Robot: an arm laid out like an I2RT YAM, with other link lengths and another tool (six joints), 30 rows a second.
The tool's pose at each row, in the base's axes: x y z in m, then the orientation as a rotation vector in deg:
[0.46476, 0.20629, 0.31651, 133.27, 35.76, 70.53]
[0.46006, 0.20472, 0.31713, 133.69, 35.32, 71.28]
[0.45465, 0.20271, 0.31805, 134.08, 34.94, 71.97]
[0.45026, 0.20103, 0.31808, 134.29, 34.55, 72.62]
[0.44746, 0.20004, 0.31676, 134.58, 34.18, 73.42]
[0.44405, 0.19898, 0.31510, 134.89, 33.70, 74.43]
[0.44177, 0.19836, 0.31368, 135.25, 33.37, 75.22]
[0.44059, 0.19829, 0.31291, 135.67, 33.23, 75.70]
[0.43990, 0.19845, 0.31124, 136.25, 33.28, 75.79]
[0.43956, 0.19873, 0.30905, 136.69, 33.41, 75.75]
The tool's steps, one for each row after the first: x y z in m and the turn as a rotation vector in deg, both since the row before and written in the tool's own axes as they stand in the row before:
[-0.00286, 0.00074, -0.00403, 0.24, 0.37, 0.68]
[-0.00323, 0.00115, -0.00473, 0.24, 0.34, 0.62]
[-0.00309, 0.00060, -0.00349, 0.09, 0.34, 0.52]
[-0.00282, -0.00039, -0.00157, 0.19, 0.43, 0.60]
[-0.00338, -0.00060, -0.00193, 0.20, 0.55, 0.73]
[-0.00242, -0.00061, -0.00117, 0.27, 0.42, 0.61]
[-0.00114, -0.00054, -0.00063, 0.35, 0.23, 0.44]
[-0.00143, -0.00109, 0.00021, 0.49, -0.03, 0.29]
[-0.00158, -0.00138, 0.00077, 0.39, -0.08, 0.14]

